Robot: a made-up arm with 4 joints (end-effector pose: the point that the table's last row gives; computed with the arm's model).
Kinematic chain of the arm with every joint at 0, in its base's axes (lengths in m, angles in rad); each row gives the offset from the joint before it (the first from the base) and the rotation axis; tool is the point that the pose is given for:
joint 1: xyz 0 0 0.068 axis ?
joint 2: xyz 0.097 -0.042 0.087 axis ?
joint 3: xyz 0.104 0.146 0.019 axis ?
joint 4: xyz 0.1 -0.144 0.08 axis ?
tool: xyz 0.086 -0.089 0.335
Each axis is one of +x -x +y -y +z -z.
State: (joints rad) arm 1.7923 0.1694 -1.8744 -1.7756
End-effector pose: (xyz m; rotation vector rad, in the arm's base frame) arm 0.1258 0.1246 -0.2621 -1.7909 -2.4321 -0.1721
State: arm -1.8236 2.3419 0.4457 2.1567
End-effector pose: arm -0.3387 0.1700 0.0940 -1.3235 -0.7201 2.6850
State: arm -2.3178 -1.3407 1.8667 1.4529
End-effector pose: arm 0.3787 0.0436 -0.2136 0.6648 1.6716 0.1651
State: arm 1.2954 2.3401 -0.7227 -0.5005
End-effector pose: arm -0.0546 -0.0989 0.5688 0.2011 -0.5027 2.0660
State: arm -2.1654 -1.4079 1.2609 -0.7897
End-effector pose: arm -0.2106 0.3049 -0.1242 -1.8831 -1.5444 1.0950
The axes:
joint 1: +x
joint 2: +z
joint 3: -y
joint 4: -x

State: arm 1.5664 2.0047 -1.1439 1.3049
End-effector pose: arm -0.3501 -0.0409 0.2732 -0.9476 -1.5974 0.9258
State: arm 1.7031 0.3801 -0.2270 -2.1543
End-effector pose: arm 0.4093 0.1307 -0.0794 -2.4195 -0.3949 -0.4151
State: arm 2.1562 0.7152 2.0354 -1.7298
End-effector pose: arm 0.3601 -0.1224 -0.2895 -0.8631 2.0166 -0.0273
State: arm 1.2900 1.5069 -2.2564 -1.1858
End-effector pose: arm 0.4434 0.1164 0.0528 0.2087 1.4397 0.7322
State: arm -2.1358 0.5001 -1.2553 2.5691
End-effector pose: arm -0.0129 -0.2030 -0.0310 1.0297 -1.1620 -0.7206
